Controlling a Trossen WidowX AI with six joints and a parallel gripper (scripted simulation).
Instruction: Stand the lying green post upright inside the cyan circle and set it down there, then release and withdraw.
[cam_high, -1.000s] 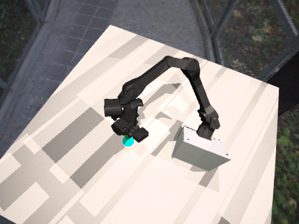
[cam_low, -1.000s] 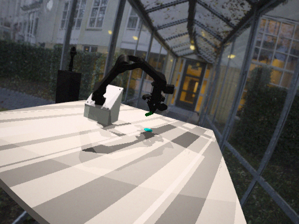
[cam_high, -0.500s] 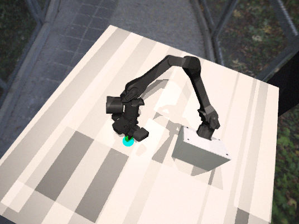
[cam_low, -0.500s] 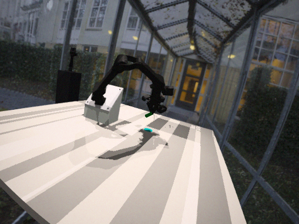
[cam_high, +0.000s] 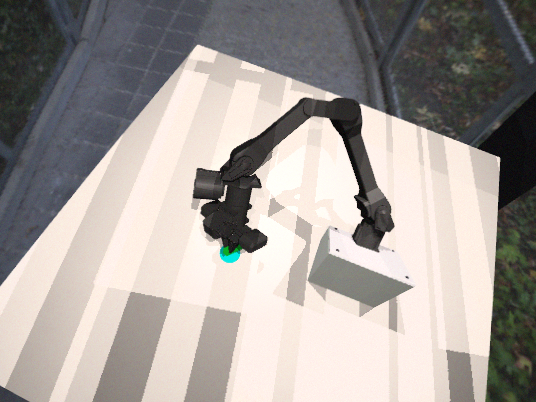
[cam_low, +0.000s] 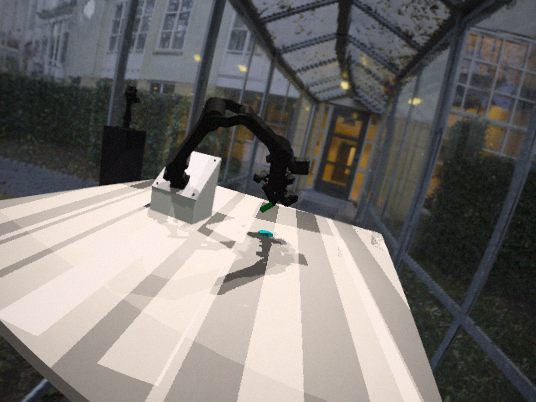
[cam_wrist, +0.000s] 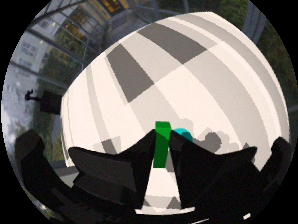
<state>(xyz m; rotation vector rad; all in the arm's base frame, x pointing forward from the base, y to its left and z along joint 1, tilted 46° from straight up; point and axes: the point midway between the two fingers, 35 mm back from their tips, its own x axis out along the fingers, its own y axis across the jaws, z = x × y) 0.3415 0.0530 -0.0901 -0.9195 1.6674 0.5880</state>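
The cyan circle is 1 cm ahead of my gripper tip, 3 cm to the right of it and 11 cm below it. Round my gripper tip: green post (1 cm behind, 2 cm to the right, 1 cm below).
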